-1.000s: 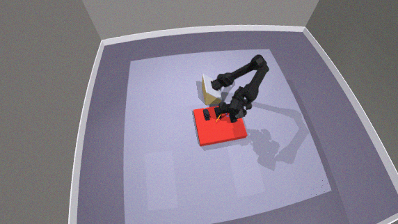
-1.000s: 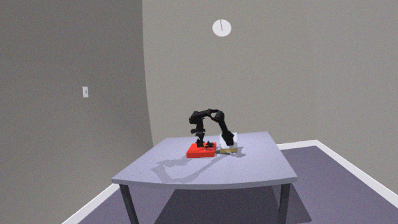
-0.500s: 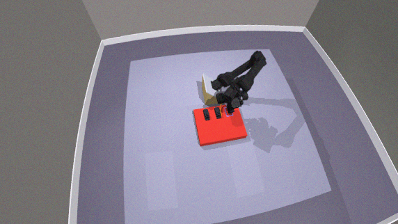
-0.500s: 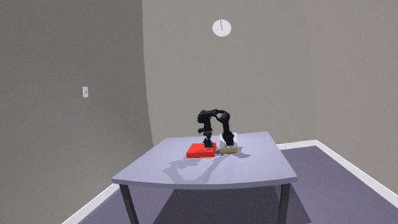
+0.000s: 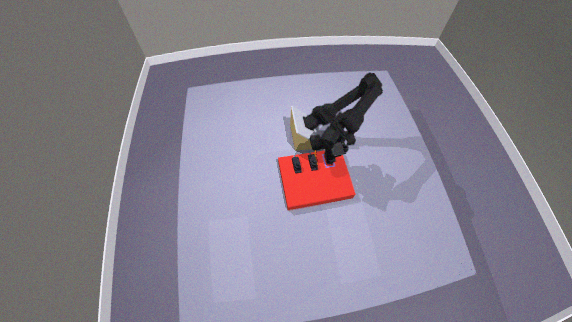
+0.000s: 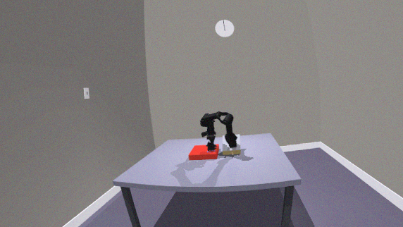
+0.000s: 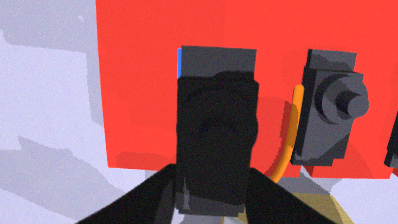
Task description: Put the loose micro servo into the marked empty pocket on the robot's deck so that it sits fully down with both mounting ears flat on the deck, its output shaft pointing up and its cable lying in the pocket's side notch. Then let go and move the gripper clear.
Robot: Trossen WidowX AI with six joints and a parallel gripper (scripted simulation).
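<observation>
The red deck lies 12 cm ahead of my gripper tip, 8 cm below it and 7 cm to the right of it.
</observation>
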